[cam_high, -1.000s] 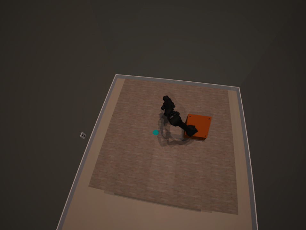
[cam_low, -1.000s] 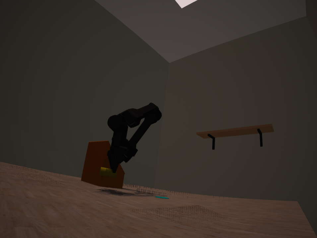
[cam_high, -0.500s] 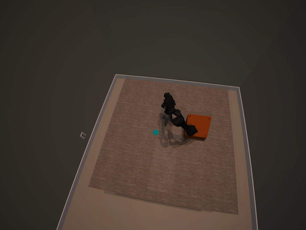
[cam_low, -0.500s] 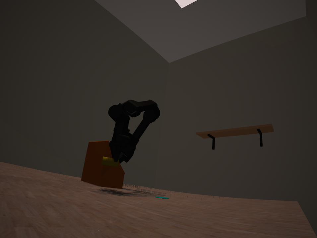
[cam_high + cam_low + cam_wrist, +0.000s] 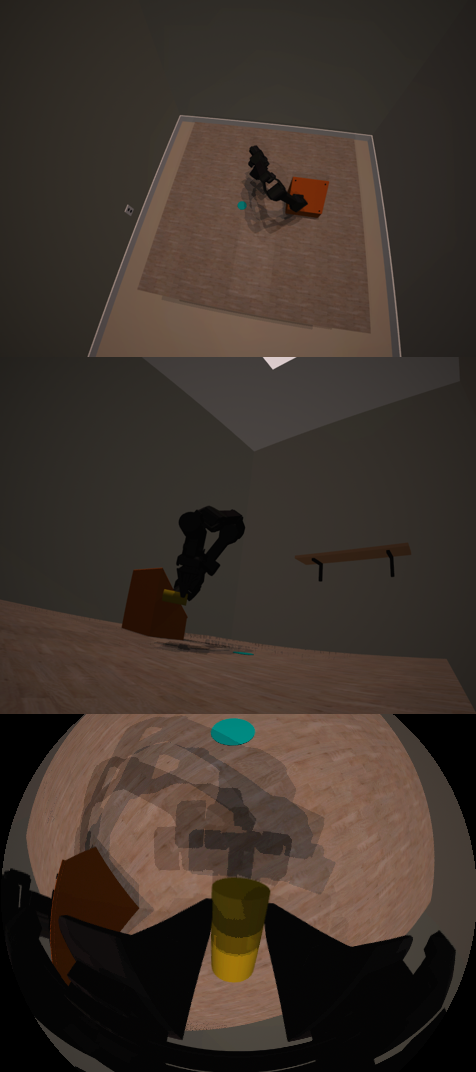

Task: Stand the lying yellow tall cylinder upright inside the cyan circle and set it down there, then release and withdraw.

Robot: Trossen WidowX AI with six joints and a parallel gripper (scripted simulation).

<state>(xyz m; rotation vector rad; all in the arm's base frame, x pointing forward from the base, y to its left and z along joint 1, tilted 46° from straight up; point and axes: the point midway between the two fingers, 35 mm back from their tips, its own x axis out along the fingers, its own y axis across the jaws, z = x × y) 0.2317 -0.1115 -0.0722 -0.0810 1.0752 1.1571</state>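
Now: the yellow tall cylinder 10 mm behind my gripper tip and 20 mm to the right of it. Also, from my gripper tip: cyan circle 100 mm ahead, 160 mm to the left, 130 mm below.
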